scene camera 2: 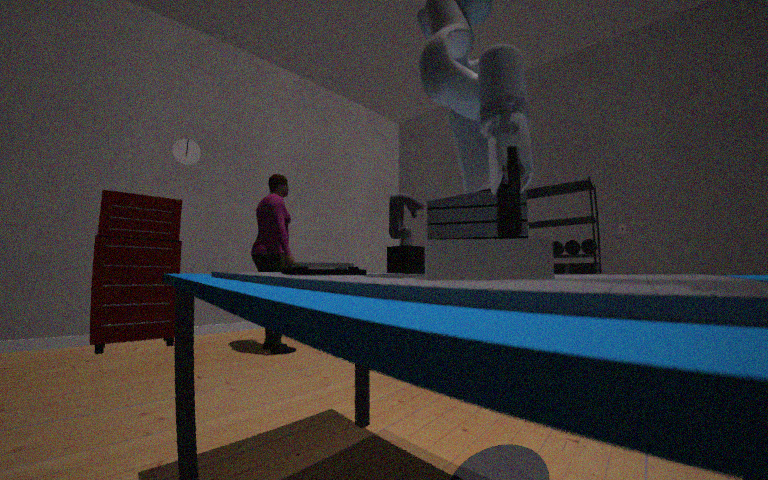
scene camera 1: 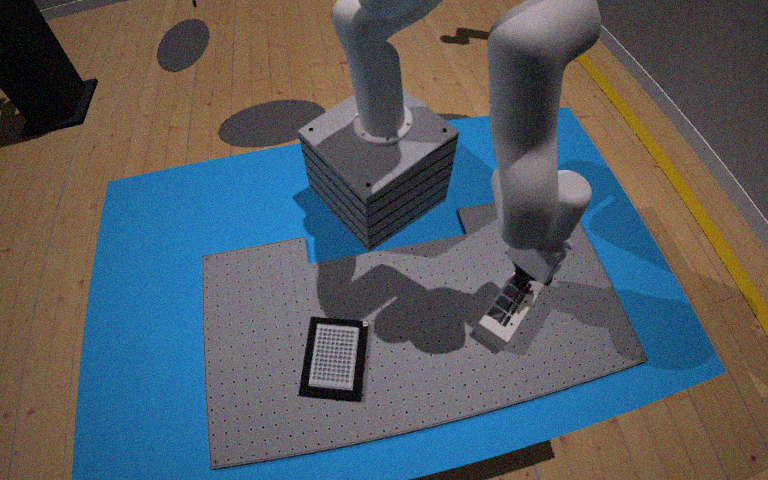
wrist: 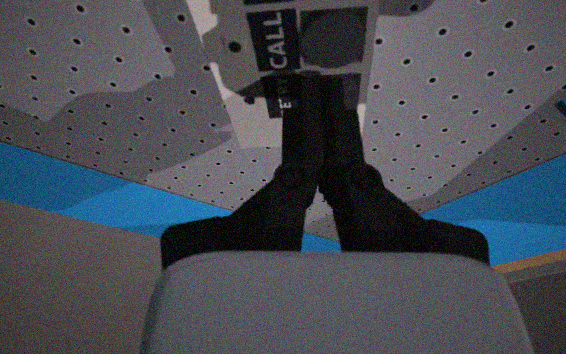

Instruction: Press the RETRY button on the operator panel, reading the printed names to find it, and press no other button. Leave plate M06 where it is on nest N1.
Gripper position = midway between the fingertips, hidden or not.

In view: the gripper (scene camera 1: 519, 283), a plate M06 (scene camera 1: 334, 356), an operator panel (scene camera 1: 497, 332) and a nest N1 (scene camera 1: 329, 393).
The gripper shows as well in the wrist view (wrist: 316, 101). The wrist view misses the plate M06: it is out of frame.
